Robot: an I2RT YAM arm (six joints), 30 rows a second.
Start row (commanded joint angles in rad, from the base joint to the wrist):
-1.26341, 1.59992, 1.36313, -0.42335, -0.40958, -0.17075
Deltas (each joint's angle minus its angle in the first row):
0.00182, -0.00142, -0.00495, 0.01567, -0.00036, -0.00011
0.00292, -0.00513, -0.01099, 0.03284, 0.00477, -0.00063
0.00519, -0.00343, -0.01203, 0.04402, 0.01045, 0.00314
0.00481, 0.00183, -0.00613, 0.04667, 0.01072, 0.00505
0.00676, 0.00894, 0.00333, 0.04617, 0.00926, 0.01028
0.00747, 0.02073, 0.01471, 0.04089, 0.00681, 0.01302
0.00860, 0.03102, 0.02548, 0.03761, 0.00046, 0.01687
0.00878, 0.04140, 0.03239, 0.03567, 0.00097, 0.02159
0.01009, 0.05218, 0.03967, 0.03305, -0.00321, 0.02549
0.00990, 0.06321, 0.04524, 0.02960, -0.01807, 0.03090
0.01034, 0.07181, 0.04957, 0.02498, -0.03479, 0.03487
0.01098, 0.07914, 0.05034, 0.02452, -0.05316, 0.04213
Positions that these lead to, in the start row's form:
-1.26159, 1.59850, 1.35818, -0.40768, -0.40994, -0.17086
-1.26049, 1.59479, 1.35214, -0.39051, -0.40481, -0.17138
-1.25822, 1.59649, 1.35110, -0.37933, -0.39913, -0.16761
-1.25860, 1.60175, 1.35700, -0.37668, -0.39886, -0.16570
-1.25665, 1.60886, 1.36646, -0.37718, -0.40032, -0.16047
-1.25594, 1.62065, 1.37784, -0.38246, -0.40277, -0.15773
-1.25481, 1.63094, 1.38861, -0.38574, -0.40912, -0.15388
-1.25463, 1.64132, 1.39552, -0.38768, -0.40861, -0.14916
-1.25332, 1.65210, 1.40280, -0.39030, -0.41279, -0.14526
-1.25351, 1.66313, 1.40837, -0.39375, -0.42765, -0.13985
-1.25307, 1.67173, 1.41270, -0.39837, -0.44437, -0.13588
-1.25243, 1.67906, 1.41347, -0.39883, -0.46274, -0.12862

